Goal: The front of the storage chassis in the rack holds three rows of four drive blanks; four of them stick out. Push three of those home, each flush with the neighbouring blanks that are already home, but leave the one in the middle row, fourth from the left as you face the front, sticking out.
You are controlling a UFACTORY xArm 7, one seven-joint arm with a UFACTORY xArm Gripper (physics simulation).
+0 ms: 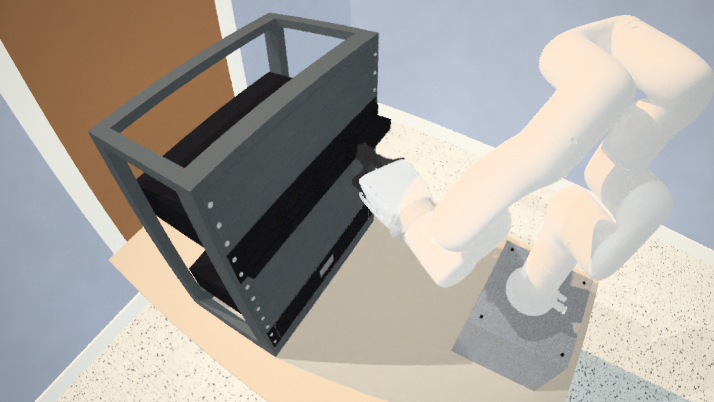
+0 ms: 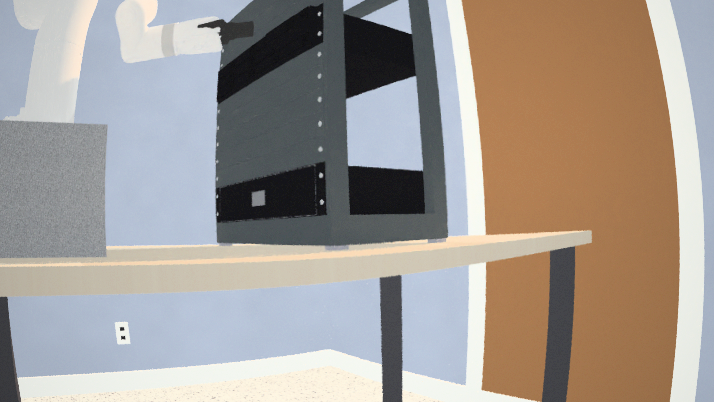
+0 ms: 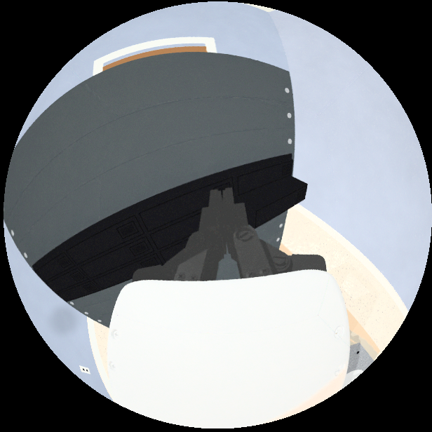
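Pixels of known places: gripper, fingertip midpoint: (image 1: 361,148) (image 2: 253,28); arm's base, origin of the base link: (image 1: 530,291) (image 2: 47,137).
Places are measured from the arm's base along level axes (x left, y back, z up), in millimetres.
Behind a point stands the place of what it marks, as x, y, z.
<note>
The black storage chassis (image 1: 305,200) {260, -422, 220} (image 2: 280,45) {80, -452, 209} (image 3: 100,250) spans the rack front between grey panels. At its right end, a blank in the fourth column (image 1: 382,125) {15, -443, 236} (image 3: 282,200) sticks out as a dark box, below the top row; it looks like the middle-row one and hides part of the bottom row. The top-row fourth blank (image 3: 262,175) looks set back above it. My gripper (image 1: 361,147) {128, -404, 266} (image 2: 252,29) {128, -404, 266} (image 3: 224,203) is shut and empty, its tips before the upper part of the third column, left of the protruding blank. Contact is unclear. The fingers hide blanks behind them; dark left blanks' depths are hard to judge.
The rack (image 1: 245,131) {337, -436, 421} (image 2: 336,150) {-34, -517, -26} stands on the table (image 1: 350,325) {260, -325, -191} (image 2: 250,275) {-245, -305, -207}. A lower black unit carries a light label (image 1: 326,266) {211, -447, -89} (image 2: 258,198) {208, -448, -88}. The arm stands on a grey block (image 1: 495,345) {139, 1, -51} (image 2: 50,190) {-106, -32, -97}. Screw heads line the rack's side rails.
</note>
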